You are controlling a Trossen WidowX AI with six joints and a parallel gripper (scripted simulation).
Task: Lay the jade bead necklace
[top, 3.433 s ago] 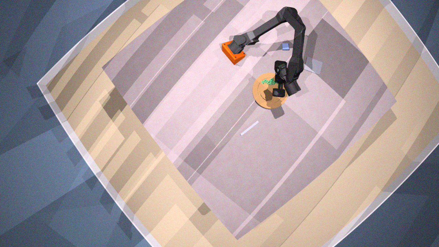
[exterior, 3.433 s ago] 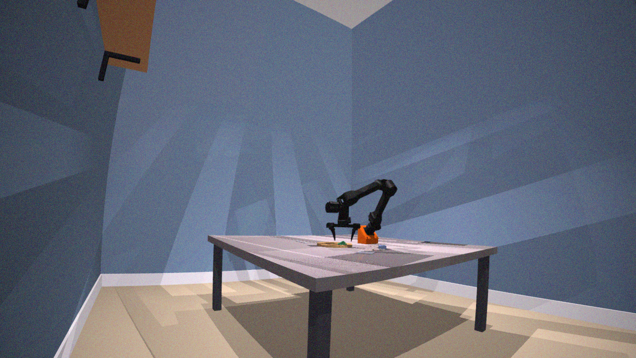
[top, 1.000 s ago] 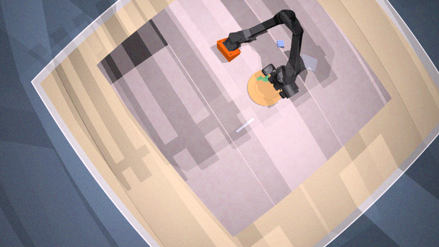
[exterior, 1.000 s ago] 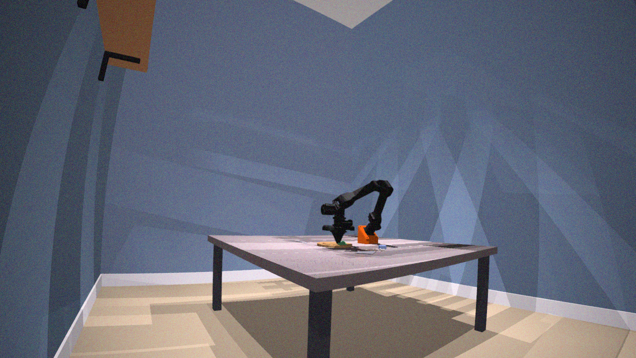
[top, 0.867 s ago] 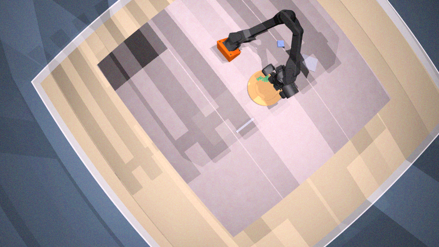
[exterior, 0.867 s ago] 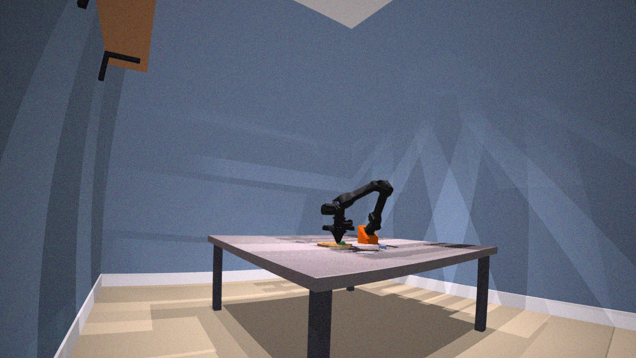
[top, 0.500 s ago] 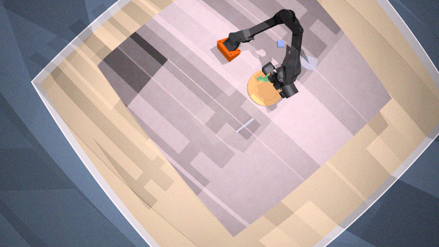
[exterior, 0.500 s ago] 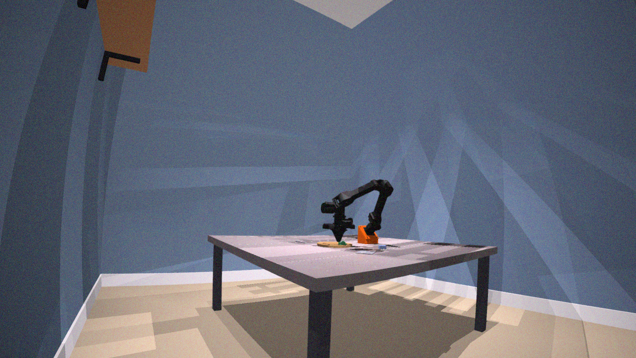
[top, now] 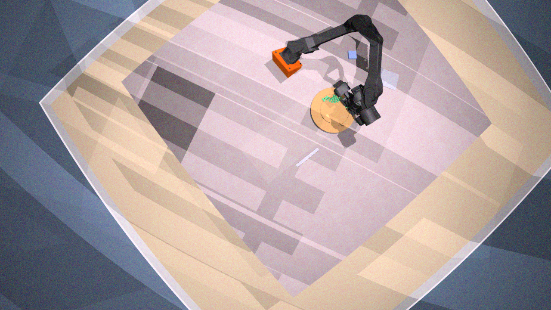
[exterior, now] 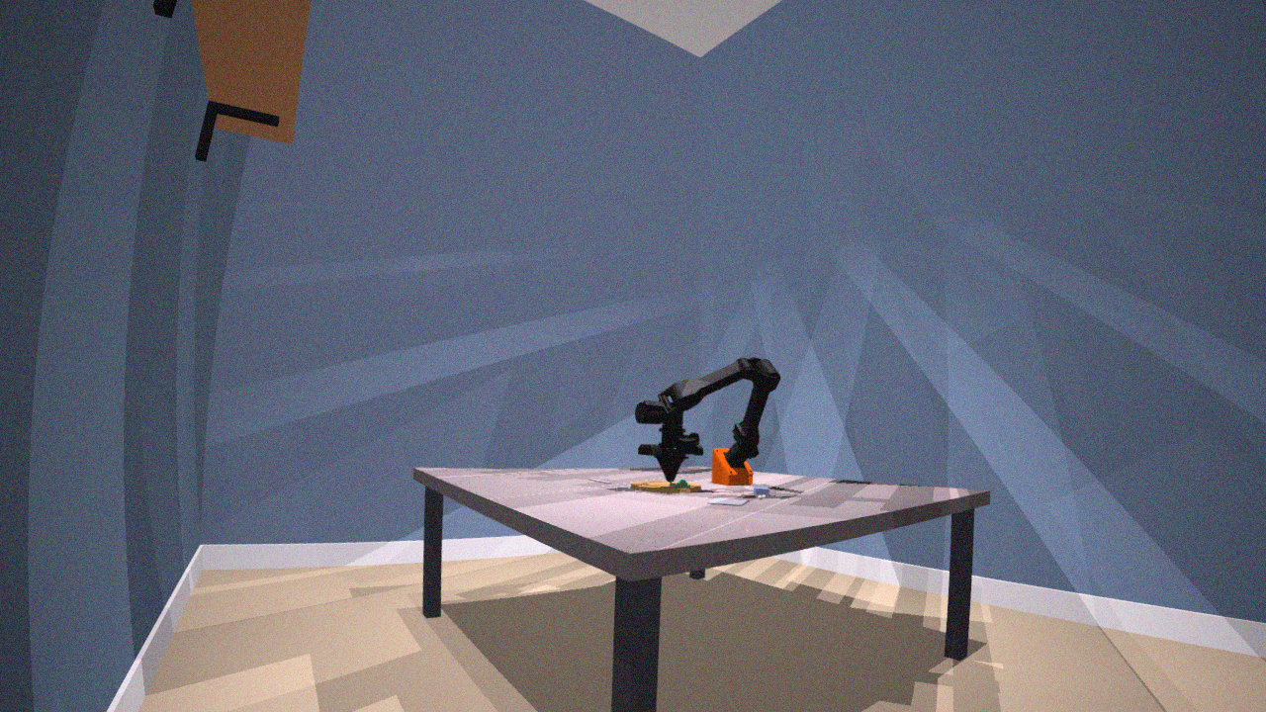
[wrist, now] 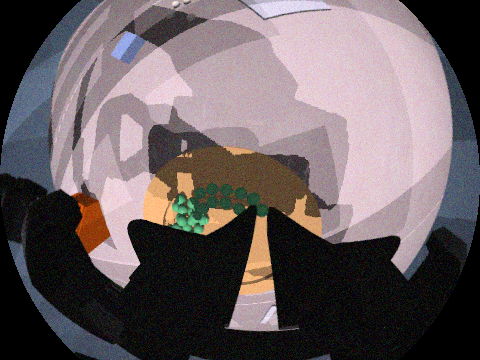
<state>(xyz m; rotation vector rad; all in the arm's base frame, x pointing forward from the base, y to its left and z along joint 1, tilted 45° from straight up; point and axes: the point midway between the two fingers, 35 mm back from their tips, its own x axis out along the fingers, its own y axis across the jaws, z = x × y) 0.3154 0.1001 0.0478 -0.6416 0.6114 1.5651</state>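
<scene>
Right now my gripper tip is 60 mm to the left of the round tan bead board, 30 mm past it and 20 mm above it. Also, from my gripper tip: white strip: 270 mm to the right, 80 mm ahead, 30 mm below; then pale square sheet: 240 mm to the left, 30 mm below; then blue cube: 180 mm behind, 170 mm to the left, 20 mm below.
</scene>
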